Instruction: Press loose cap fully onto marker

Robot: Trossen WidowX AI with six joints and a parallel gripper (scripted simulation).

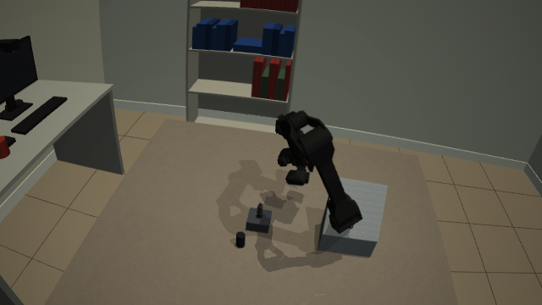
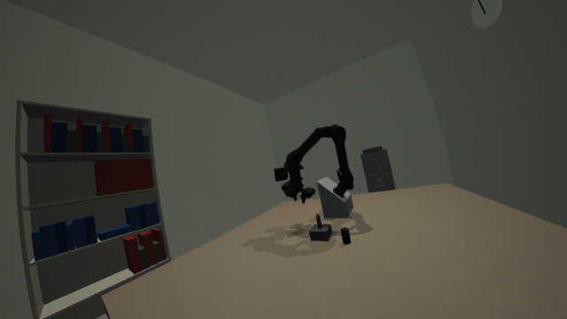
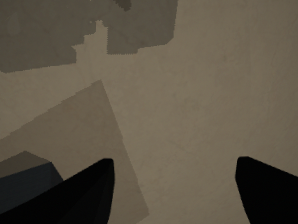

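The marker cap lies 230 mm to the left of my gripper tip, 220 mm ahead of it and 90 mm below it. The rest, counted from my gripper tip: holder block (160 mm ahead, 130 mm to the left, 100 mm below).
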